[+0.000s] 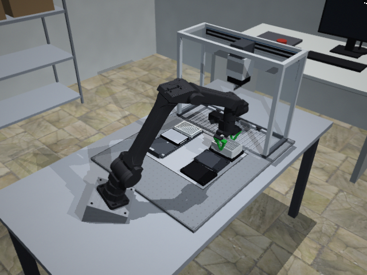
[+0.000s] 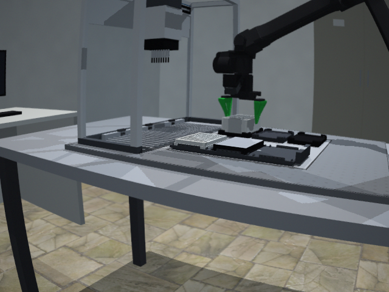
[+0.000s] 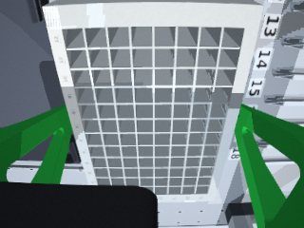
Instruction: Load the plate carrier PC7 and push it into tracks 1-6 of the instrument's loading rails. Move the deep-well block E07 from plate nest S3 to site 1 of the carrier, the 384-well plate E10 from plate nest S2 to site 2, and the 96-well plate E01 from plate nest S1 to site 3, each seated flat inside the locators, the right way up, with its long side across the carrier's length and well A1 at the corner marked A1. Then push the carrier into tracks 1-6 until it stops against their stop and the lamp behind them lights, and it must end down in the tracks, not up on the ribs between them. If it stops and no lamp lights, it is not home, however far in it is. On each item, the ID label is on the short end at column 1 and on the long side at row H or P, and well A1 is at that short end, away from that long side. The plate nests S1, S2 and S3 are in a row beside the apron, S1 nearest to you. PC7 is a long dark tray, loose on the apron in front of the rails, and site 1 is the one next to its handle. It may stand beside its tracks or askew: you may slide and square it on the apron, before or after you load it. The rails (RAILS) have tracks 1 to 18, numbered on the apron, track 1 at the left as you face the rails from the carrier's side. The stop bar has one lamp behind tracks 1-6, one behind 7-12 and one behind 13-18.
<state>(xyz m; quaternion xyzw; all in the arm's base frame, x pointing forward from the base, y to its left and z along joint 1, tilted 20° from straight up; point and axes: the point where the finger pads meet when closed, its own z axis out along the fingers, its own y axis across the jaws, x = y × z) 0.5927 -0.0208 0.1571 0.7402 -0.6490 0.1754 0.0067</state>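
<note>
Now: hand 40 mm above the plate nest S3. Also, from my hand: plate nest S1: 220 mm behind, 30 mm to the right, 40 mm below; then 96-well plate E01: 20 mm behind, 250 mm to the left, 30 mm below; then plate nest S2: 110 mm behind, 10 mm to the right, 40 mm below.
</note>
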